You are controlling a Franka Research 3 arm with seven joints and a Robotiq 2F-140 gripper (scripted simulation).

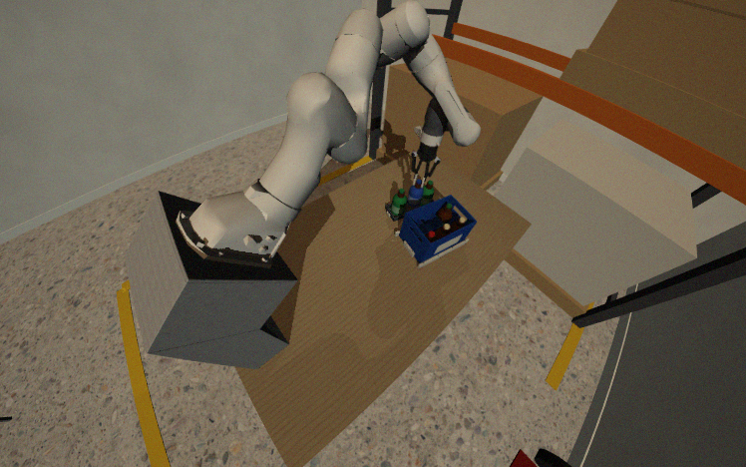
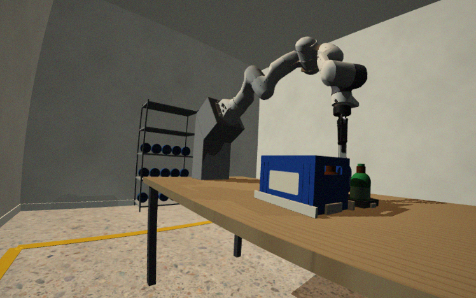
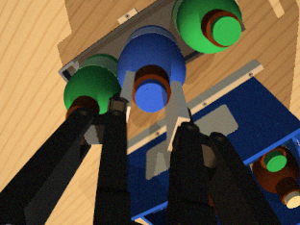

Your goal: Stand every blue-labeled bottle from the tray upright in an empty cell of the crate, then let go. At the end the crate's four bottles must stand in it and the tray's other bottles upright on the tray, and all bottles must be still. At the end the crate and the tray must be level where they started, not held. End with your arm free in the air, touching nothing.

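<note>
The blue-labeled bottle lies 90 mm below my hand. From my hand the other things lie so: dark tray (190 mm below); then crate (120 mm behind, 190 mm to the right, 120 mm below).
</note>
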